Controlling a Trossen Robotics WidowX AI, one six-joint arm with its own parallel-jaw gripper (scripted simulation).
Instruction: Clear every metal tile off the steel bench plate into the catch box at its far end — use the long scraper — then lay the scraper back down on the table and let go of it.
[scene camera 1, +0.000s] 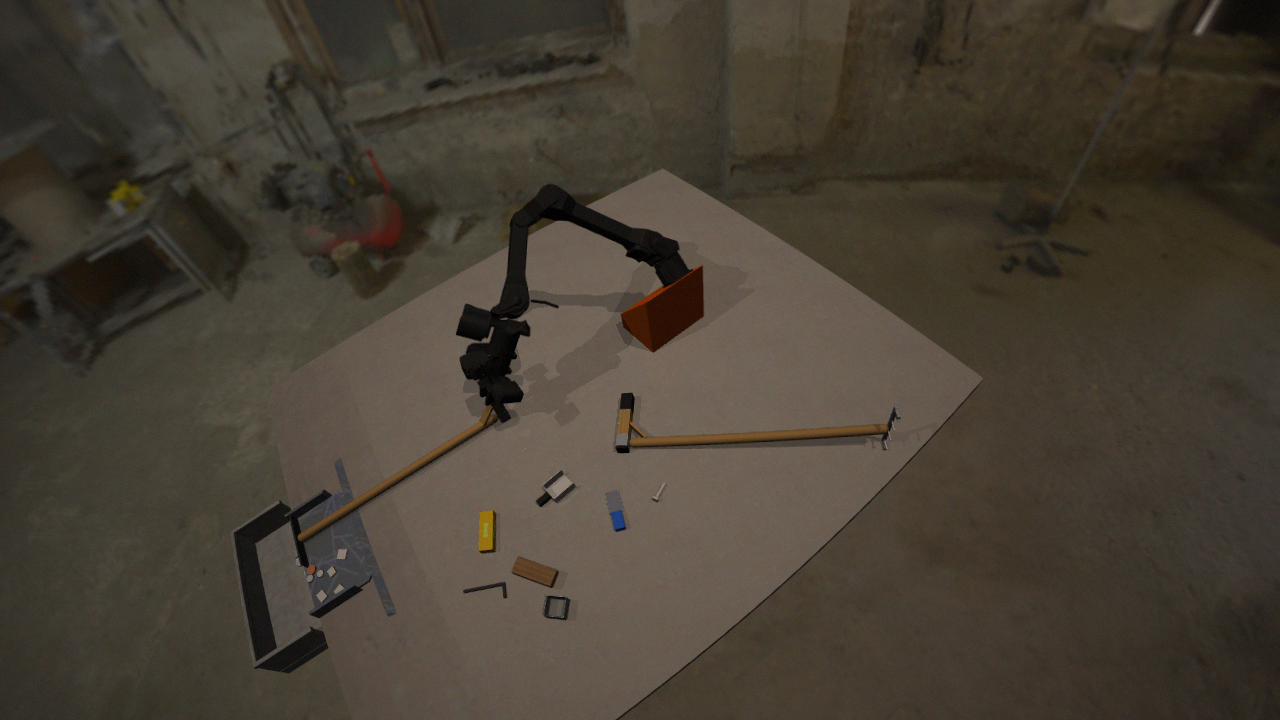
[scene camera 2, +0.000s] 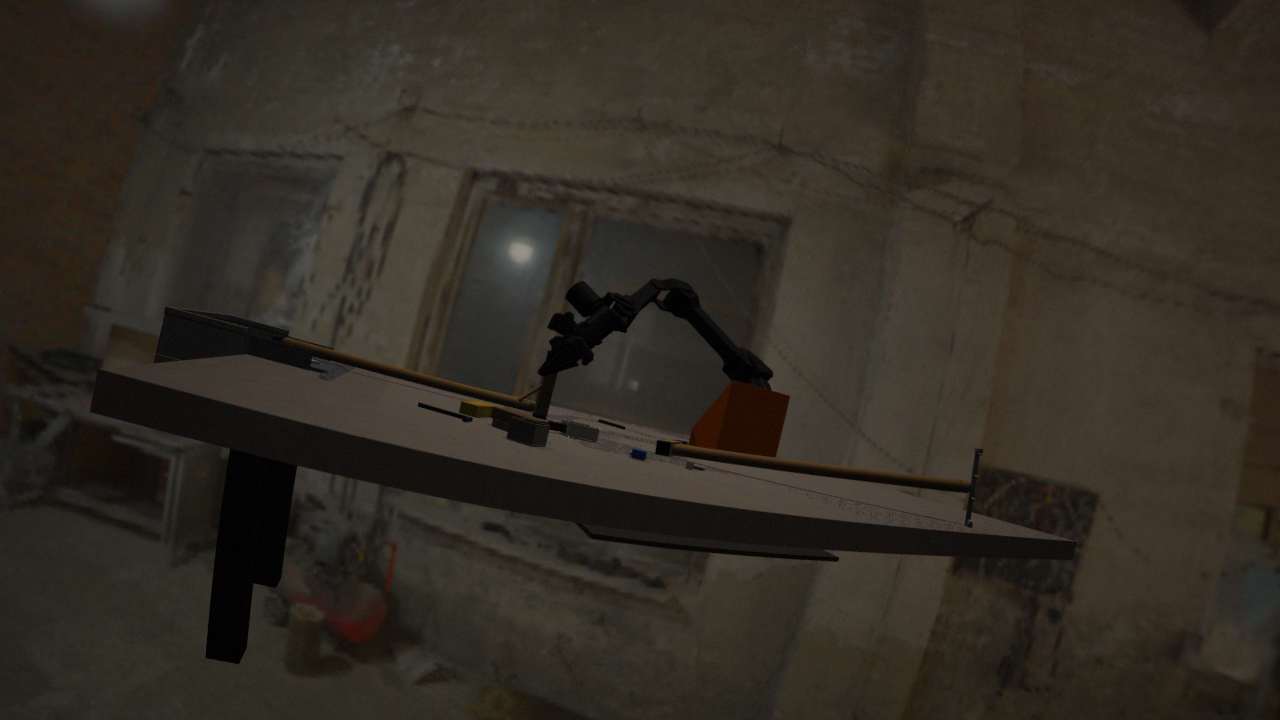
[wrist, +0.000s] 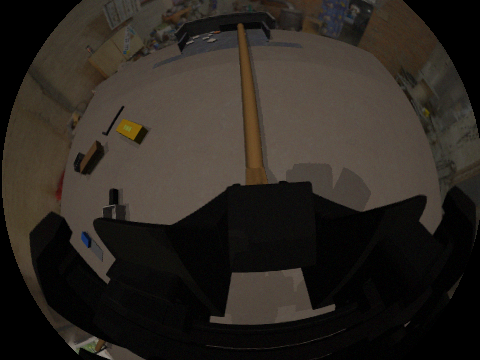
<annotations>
my gripper: scene camera 1; scene camera 2 540, 374; wrist
long scraper: scene camera 1; scene camera 2; wrist 270, 227
same spot on my gripper: (scene camera 1: 489, 399) = (wrist: 216, 196)
same spot on long scraper: (scene camera 1: 487, 419) = (scene camera 2: 527, 395)
</annotations>
